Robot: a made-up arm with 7 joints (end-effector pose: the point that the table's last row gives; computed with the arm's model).
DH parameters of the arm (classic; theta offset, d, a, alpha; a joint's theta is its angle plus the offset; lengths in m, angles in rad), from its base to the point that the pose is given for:
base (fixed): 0 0 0 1.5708
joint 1: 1.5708 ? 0 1.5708
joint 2: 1.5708 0 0 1.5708
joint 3: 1.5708 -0.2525 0 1.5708
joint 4: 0 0 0 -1.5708
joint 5: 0 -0.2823 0 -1.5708
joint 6: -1.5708 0 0 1.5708
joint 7: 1.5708 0 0 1.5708
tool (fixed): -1.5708 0 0 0
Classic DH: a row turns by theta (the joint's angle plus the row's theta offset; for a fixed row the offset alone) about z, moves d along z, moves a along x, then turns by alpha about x.
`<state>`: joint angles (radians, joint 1 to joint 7).
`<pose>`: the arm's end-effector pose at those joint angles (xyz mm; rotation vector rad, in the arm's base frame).
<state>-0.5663 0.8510 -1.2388 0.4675 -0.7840 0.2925 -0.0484</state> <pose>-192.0 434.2 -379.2 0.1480 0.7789 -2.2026</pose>
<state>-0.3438 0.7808 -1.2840 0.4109 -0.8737 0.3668 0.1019</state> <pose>-118.0 417.2 -424.4 0.3299 0.8533 -2.1945</pose>
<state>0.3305 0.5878 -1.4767 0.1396 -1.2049 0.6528 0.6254</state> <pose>154.2 396.6 -438.1 1.0945 1.2703 -1.8195</pose>
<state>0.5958 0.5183 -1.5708 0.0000 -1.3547 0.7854 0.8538</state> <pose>260.7 399.0 -384.5 1.4185 1.4072 -1.4330</pose>
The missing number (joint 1, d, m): -0.1341
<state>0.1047 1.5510 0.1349 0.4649 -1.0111 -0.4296 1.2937</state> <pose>124.0 639.2 20.1 0.3432 0.6938 -0.9102</pose>
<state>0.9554 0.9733 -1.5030 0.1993 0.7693 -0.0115 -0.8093</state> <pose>282.9 540.3 -195.4 1.7695 -0.7433 -0.0315</pose>
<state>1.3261 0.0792 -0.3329 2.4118 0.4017 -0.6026 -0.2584</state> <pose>88.5 76.1 161.2 0.8727 1.9934 0.0742</pose>
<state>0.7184 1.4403 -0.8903 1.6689 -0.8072 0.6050 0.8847</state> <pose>294.8 328.6 -68.7 1.2104 0.0037 -1.3136</pose>
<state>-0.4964 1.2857 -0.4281 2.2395 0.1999 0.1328 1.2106</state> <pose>124.8 182.6 -192.7 -1.0621 -0.1637 -1.7100</pose>
